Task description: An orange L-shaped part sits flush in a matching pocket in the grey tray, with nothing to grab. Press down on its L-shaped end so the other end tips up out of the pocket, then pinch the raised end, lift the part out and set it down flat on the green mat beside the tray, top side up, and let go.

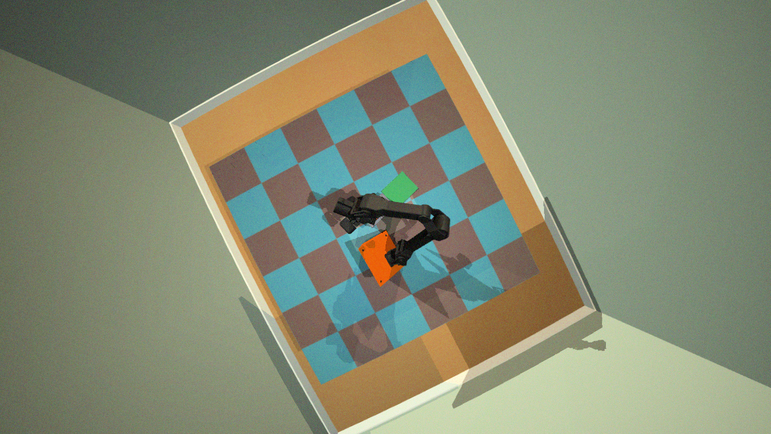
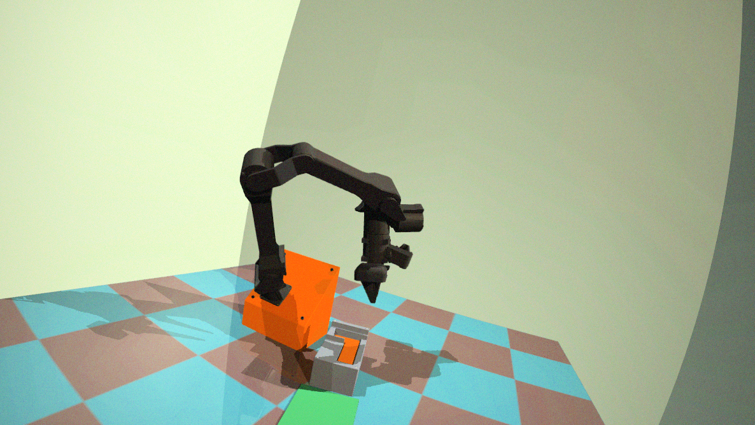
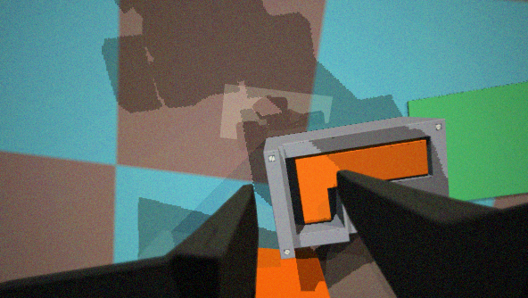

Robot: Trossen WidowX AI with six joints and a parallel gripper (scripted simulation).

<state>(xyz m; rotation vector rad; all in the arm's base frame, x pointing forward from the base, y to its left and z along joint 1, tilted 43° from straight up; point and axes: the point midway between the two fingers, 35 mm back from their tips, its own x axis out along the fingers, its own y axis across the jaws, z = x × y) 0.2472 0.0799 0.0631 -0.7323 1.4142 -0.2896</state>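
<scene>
Right now the orange L-shaped part is 120 mm below my gripper tip, 60 mm to the right of it and 30 mm behind it. Round my gripper tip: green mat 220 mm to the right, 180 mm below, 10 mm ahead.
</scene>
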